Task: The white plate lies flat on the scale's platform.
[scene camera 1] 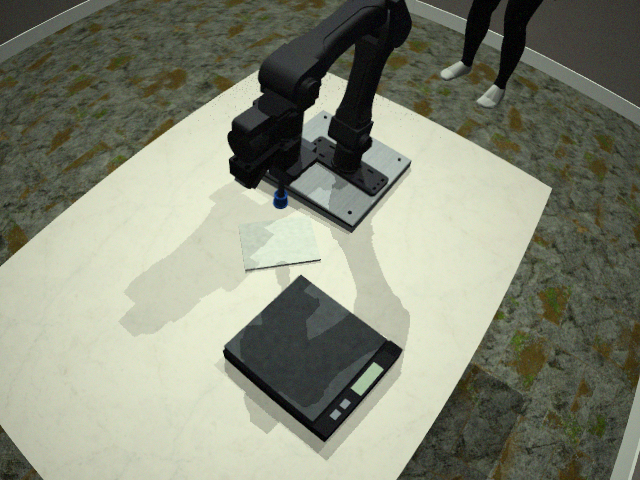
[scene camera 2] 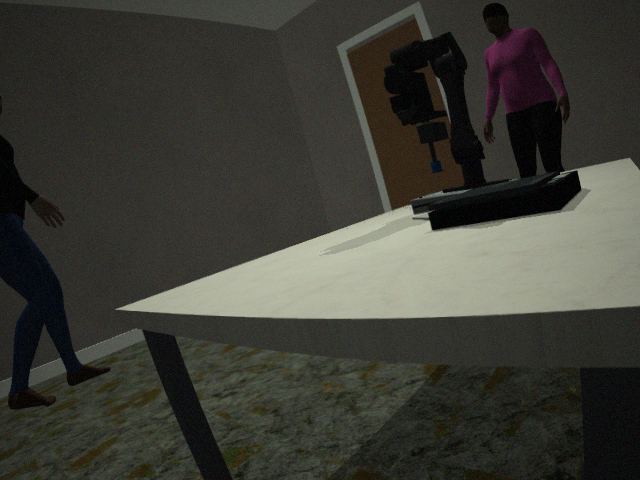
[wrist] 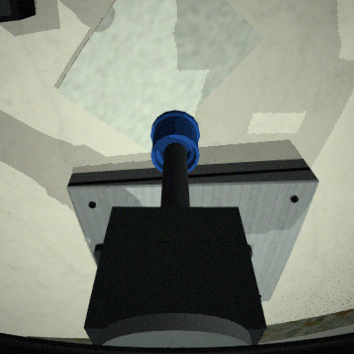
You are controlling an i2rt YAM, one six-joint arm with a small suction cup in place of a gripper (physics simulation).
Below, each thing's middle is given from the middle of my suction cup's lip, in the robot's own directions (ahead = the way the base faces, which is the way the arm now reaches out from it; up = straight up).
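The scale (scene camera 1: 313, 357) is 18 cm ahead of my suction cup, 22 cm to the left of it and 9 cm below it. Relative to the white plate (wrist: 133, 67), my suction cup is 2 cm short of it, 1 cm to the right of it and 11 cm above it.
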